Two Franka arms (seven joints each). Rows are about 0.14 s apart.
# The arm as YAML. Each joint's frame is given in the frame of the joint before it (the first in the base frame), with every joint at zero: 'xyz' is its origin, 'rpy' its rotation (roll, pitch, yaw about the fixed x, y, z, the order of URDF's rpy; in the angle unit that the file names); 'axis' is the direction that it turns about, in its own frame. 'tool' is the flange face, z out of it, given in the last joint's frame.
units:
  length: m
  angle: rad
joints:
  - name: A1
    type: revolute
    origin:
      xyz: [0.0, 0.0, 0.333]
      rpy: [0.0, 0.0, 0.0]
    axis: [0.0, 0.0, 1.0]
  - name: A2
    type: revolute
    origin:
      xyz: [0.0, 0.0, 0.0]
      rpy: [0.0, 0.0, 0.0]
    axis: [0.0, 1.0, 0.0]
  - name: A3
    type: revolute
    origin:
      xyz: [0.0, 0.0, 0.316]
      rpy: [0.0, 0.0, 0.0]
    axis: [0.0, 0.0, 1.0]
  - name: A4
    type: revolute
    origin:
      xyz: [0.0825, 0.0, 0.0]
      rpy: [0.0, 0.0, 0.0]
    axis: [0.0, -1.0, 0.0]
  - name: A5
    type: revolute
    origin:
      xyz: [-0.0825, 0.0, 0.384]
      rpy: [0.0, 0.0, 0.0]
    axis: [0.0, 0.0, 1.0]
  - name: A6
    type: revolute
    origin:
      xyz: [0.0, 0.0, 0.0]
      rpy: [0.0, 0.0, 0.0]
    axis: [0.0, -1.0, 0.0]
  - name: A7
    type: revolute
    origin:
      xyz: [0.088, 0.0, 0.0]
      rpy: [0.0, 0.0, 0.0]
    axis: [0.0, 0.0, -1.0]
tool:
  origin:
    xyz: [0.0, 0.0, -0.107]
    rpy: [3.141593, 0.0, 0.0]
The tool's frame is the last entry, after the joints.
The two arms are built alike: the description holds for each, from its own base.
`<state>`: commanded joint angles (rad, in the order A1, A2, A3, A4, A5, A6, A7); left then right.
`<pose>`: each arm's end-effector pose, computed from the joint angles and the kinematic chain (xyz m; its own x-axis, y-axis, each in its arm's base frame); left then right.
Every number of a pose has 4 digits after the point.
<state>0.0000 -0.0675 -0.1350 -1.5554 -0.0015 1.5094 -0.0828 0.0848 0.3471 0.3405 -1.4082 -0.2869 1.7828 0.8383</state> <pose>0.5221 -0.0739 0.6624 0.9984 -0.0521 0.0214 -0.0520 -0.9986 -0.0058 0.6297 0.2210 0.5200 0.9196 -0.3613 0.1546 -0.3761 -0.9231 0.0798</pose>
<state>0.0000 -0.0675 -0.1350 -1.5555 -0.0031 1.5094 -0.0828 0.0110 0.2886 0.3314 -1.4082 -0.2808 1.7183 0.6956</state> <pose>0.5221 -0.0741 0.6624 0.9984 -0.0522 0.0212 -0.0521 -0.9986 -0.0042 0.6279 0.1661 0.5509 0.9384 -0.3136 0.1451 -0.3314 -0.9358 0.1202</pose>
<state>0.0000 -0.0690 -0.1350 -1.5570 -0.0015 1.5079 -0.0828 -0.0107 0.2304 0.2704 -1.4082 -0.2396 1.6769 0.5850</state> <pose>0.5215 -0.0739 0.6623 0.9984 -0.0521 0.0198 -0.0520 -0.9986 -0.0062 0.6209 0.1210 0.5806 0.9450 -0.2977 0.1352 -0.3142 -0.9414 0.1230</pose>
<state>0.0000 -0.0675 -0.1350 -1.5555 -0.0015 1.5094 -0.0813 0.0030 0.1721 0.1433 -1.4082 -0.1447 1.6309 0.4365</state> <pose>0.5221 -0.0739 0.6624 0.9983 -0.0536 0.0213 -0.0535 -0.9986 -0.0059 0.6097 0.0669 0.6083 0.9554 -0.2786 0.0977 -0.2871 -0.9540 0.0868</pose>
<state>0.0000 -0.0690 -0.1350 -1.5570 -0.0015 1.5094 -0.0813 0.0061 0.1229 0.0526 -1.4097 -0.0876 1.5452 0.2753</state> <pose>0.5217 -0.0739 0.6625 0.9983 -0.0536 0.0213 -0.0535 -0.9985 -0.0061 0.5901 0.0230 0.6282 0.9756 -0.2167 0.0344 -0.2187 -0.9729 0.0745</pose>
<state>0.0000 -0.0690 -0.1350 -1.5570 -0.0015 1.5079 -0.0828 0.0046 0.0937 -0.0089 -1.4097 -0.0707 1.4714 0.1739</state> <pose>0.5215 -0.0739 0.6623 0.9984 -0.0521 0.0198 -0.0520 -0.9986 -0.0062 0.5737 -0.0103 0.6386 0.9828 -0.1837 -0.0189 -0.1818 -0.9804 0.0757</pose>
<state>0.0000 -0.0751 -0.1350 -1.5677 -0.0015 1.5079 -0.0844 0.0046 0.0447 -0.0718 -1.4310 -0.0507 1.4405 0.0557</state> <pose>0.5196 -0.0739 0.6605 0.9986 -0.0504 0.0153 -0.0503 -0.9987 -0.0073 0.5535 -0.0422 0.6538 0.9911 -0.1290 -0.0318 -0.1272 -0.9903 0.0555</pose>
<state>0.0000 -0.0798 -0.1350 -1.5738 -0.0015 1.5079 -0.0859 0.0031 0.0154 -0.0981 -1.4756 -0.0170 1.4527 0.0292</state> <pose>0.5181 -0.0739 0.6601 0.9987 -0.0489 0.0139 -0.0488 -0.9988 -0.0081 0.5448 -0.0534 0.6503 0.9913 -0.1258 -0.0376 -0.1252 -0.9919 0.0196</pose>
